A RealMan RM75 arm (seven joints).
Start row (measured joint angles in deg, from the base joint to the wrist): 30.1, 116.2, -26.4, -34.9, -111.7, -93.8, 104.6
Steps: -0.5, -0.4, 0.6, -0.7, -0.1, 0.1, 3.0; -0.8, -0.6, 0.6, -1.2, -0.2, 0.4, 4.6; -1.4, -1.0, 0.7, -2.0, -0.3, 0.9, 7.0; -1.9, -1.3, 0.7, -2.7, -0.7, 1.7, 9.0; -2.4, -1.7, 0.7, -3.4, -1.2, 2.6, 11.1; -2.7, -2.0, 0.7, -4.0, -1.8, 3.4, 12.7; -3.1, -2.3, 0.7, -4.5, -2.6, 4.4, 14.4; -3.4, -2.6, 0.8, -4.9, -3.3, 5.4, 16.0; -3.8, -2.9, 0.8, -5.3, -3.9, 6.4, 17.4; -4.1, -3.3, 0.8, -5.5, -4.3, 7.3, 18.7; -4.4, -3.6, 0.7, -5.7, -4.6, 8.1, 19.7
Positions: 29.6, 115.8, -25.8, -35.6, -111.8, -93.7, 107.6; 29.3, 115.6, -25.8, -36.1, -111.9, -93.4, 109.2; 28.7, 115.2, -25.7, -36.9, -112.0, -92.9, 111.6; 28.2, 114.9, -25.7, -37.6, -112.4, -92.1, 113.6; 27.7, 114.5, -25.7, -38.3, -112.9, -91.2, 115.7; 27.4, 114.2, -25.7, -38.9, -113.5, -90.4, 117.3; 27.0, 113.9, -25.7, -39.4, -114.3, -89.4, 119.0; 26.7, 113.6, -25.6, -39.8, -115.0, -88.4, 120.6; 26.3, 113.3, -25.6, -40.2, -115.6, -87.4, 122.0; 26.0, 112.9, -25.6, -40.4, -116.0, -86.5, 123.3; 25.7, 112.6, -25.7, -40.6, -116.3, -85.7, 124.3
